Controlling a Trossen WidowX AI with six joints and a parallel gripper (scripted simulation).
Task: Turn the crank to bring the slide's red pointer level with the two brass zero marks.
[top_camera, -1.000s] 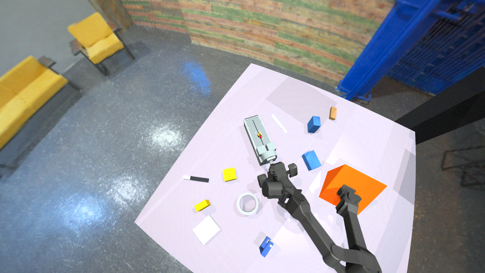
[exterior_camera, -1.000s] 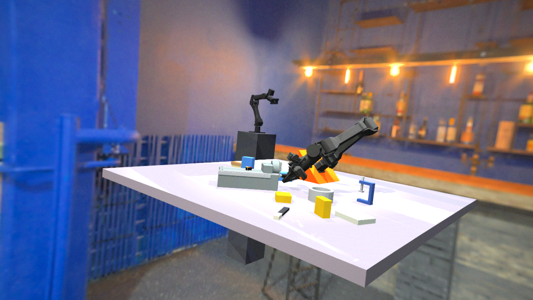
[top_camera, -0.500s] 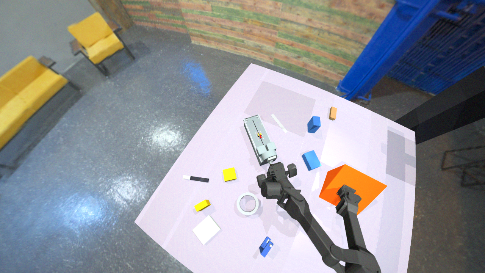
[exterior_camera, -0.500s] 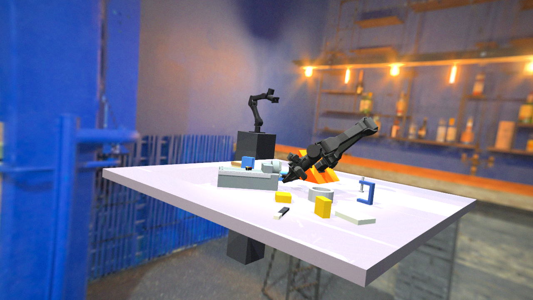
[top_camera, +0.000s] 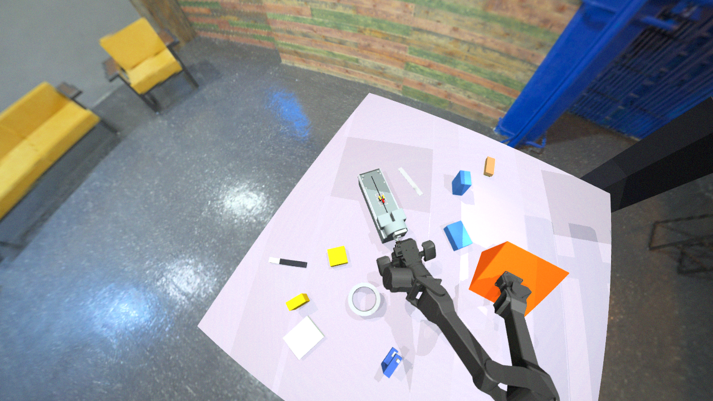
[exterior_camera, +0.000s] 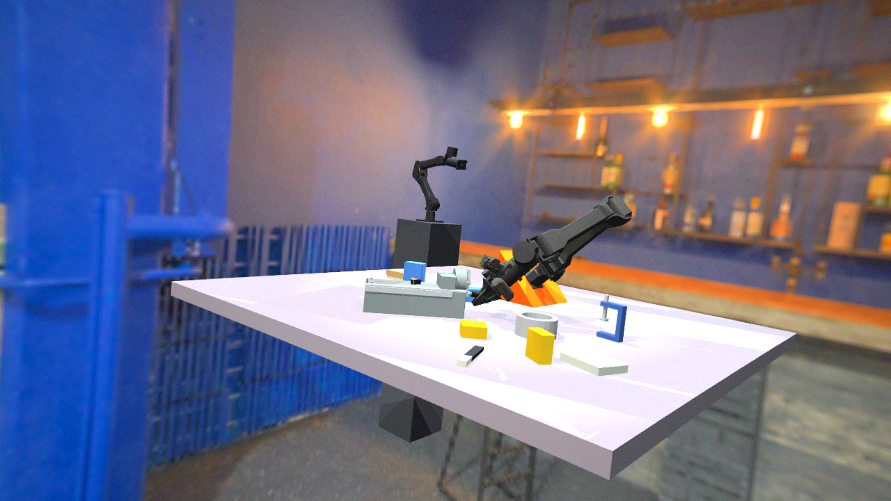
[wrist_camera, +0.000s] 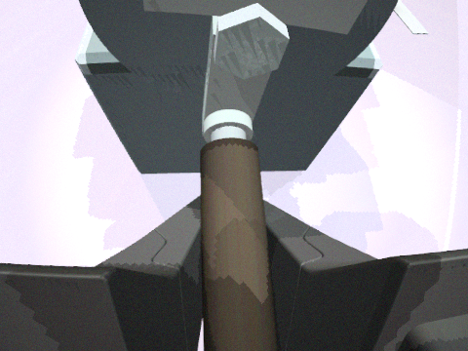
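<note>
My gripper tip is 3 cm below the brown crank handle, 1 cm to the right of it and 1 cm past it. Round my gripper tip: metal strip 27 cm to the right, 7 cm ahead, 3 cm below; then blue clamp 33 cm to the left, 14 cm behind, 2 cm above; then red pointer 11 cm ahead, 10 cm to the right, 5 cm above.
</note>
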